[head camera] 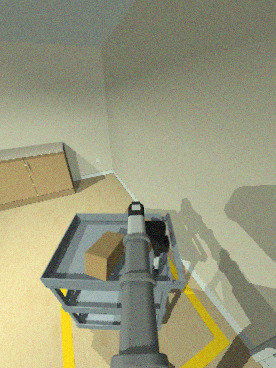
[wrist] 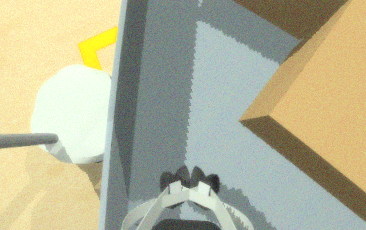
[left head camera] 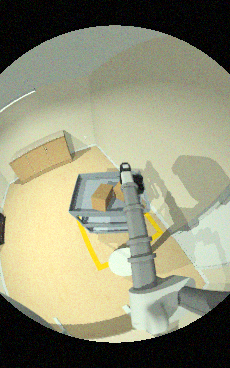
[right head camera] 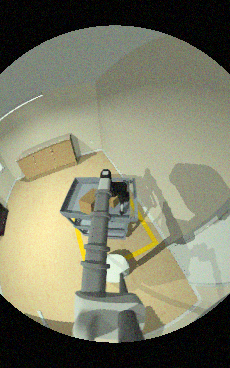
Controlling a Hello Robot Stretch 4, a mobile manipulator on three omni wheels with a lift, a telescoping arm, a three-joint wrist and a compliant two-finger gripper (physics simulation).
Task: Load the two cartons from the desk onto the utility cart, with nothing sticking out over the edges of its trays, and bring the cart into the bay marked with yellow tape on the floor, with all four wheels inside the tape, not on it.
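Frame: origin at the robot's base, x back, y right, z up, level; millimetres.
Seen in the pictures: gripper, fingertip midpoint: [head camera: 155, 272] [wrist: 189, 179] [right head camera: 121, 212]; robot's base, link origin: [left head camera: 123, 260] [right head camera: 113, 267].
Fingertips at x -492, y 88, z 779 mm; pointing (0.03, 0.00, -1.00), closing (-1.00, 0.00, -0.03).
Note:
Offsets run from my fingertips to a thing's middle.
Two brown cartons lie in the top tray of the grey utility cart [head camera: 80, 284] [left head camera: 100, 212] [right head camera: 75, 214] [wrist: 131, 100]. One carton @(dx -66, dy -245, dz +78 mm) [head camera: 102, 255] [left head camera: 102, 197] [right head camera: 87, 201] is left of my arm; the other @(dx -170, dy -50, dz +46 mm) [left head camera: 119, 191] [right head camera: 114, 199] [wrist: 325, 105] is partly behind it in the head views. Neither visibly sticks out over the rim. My gripper [wrist: 189, 179] is shut and empty, over the tray near its wall, apart from the cartons. Yellow tape [head camera: 66, 325] [left head camera: 91, 249] [right head camera: 148, 227] [wrist: 90, 52] shows around the cart's near part. The wheels cannot be made out.
A round white base [left head camera: 120, 262] [right head camera: 117, 266] [wrist: 72, 115] with a grey pole, seemingly mine, is at the near tape edge. A wooden cabinet [head camera: 37, 175] [left head camera: 42, 157] [right head camera: 49, 157] stands at the back left. A wall [head camera: 200, 150] rises close on the cart's right.

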